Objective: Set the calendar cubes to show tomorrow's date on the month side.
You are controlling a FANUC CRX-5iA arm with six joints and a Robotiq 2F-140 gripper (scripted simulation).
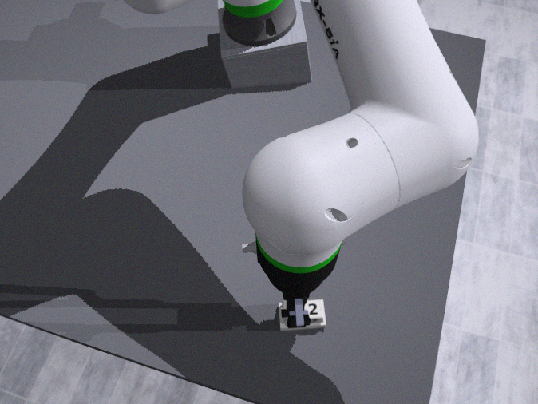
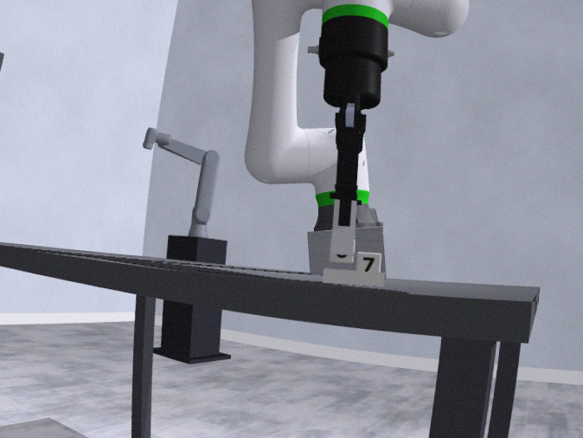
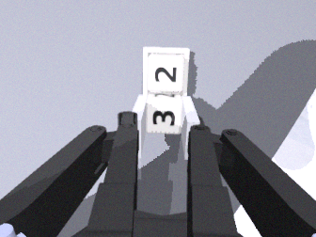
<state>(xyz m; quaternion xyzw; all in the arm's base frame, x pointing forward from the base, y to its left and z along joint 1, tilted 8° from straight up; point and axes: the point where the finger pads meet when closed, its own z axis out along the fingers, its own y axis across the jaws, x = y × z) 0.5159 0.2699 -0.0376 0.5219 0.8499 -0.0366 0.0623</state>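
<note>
Right now my hand is 60 mm above the tray, 10 mm to the right of it and 10 mm past it. The rest, counted from my hand: cube (30 mm below).
</note>
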